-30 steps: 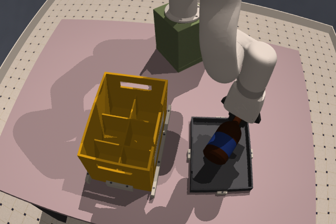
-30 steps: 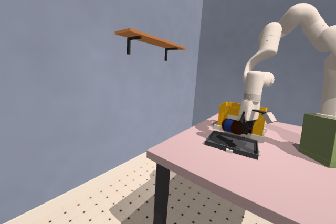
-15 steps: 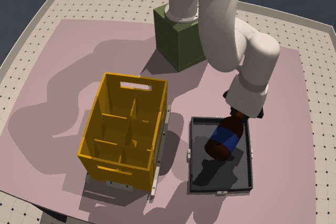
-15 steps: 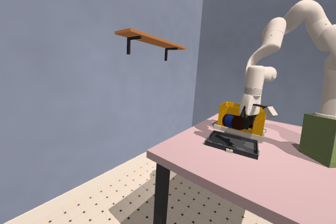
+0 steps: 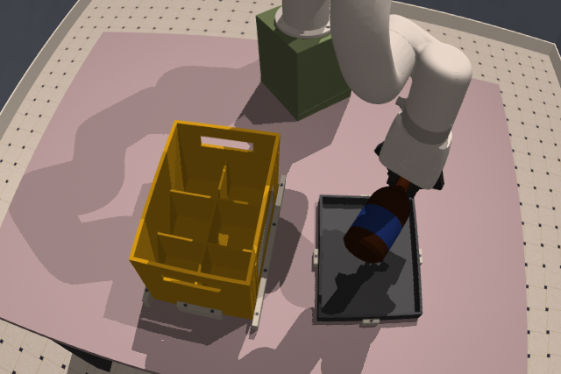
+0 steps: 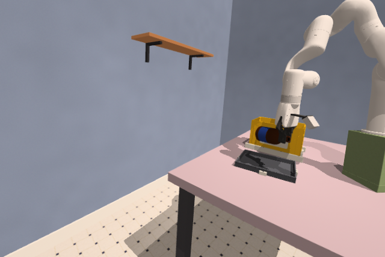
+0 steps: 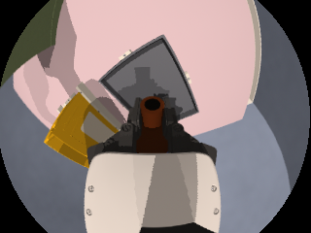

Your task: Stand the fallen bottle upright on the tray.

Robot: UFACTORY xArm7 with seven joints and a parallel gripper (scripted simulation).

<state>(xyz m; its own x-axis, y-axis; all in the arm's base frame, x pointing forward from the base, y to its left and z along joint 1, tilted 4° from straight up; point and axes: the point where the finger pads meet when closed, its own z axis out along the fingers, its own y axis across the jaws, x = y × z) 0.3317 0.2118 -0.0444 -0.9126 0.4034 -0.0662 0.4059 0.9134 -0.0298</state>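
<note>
The brown bottle lies 50 mm ahead of my hand, 20 mm to the right of it and 10 mm below it. From my hand the other things lie so: dark tray: 150 mm below, 70 mm ahead, 20 mm to the right; yellow crate: 300 mm to the right, 90 mm ahead, 80 mm below.
</note>
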